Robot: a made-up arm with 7 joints.
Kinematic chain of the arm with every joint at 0, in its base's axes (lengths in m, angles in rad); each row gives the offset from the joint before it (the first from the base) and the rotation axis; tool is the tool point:
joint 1: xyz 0 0 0 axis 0 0.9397 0.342
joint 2: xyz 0 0 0 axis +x
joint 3: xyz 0 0 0 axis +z
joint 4: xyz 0.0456 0 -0.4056 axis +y
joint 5: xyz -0.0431 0 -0.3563 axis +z
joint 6: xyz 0 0 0 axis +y
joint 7: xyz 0 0 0 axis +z
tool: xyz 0 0 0
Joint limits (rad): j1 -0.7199..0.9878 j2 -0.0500..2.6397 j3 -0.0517..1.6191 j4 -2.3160..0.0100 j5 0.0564..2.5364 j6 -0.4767..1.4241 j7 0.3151..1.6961
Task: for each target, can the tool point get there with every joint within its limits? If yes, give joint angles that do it. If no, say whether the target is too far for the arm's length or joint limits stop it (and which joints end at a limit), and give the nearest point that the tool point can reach.
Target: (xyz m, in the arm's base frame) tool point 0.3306 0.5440 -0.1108
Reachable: yes | joints 0.1258 1.1962 0.3395 -1.3731 0.6128 0.6220 0.6339
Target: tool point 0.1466 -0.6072 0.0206
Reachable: no: joint limits stop it (at a limit: joint 2, joint 4) | nearest point 0.2073 -0.1801 0.2761 | short by 0.501 m
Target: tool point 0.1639 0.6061 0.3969
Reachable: yes | joints -0.0590 1.8784 0.8174 -0.7378 1.0830 1.1924 1.3893
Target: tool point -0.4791 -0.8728 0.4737
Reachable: no: too far | nearest point -0.2664 -0.1691 0.3785 | short by 0.741 m
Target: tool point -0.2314 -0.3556 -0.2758
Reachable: no: joint limits stop it (at a limit: joint 1, joint 2, joint 4) | nearest point -0.5854 -0.1469 -0.4642 | short by 0.452 m
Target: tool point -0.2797 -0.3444 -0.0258
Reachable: no: joint limits stop it (at a limit: joint 1, joint 2, joint 3, joint 4) | nearest point -0.2640 -0.1646 0.2342 | short by 0.317 m
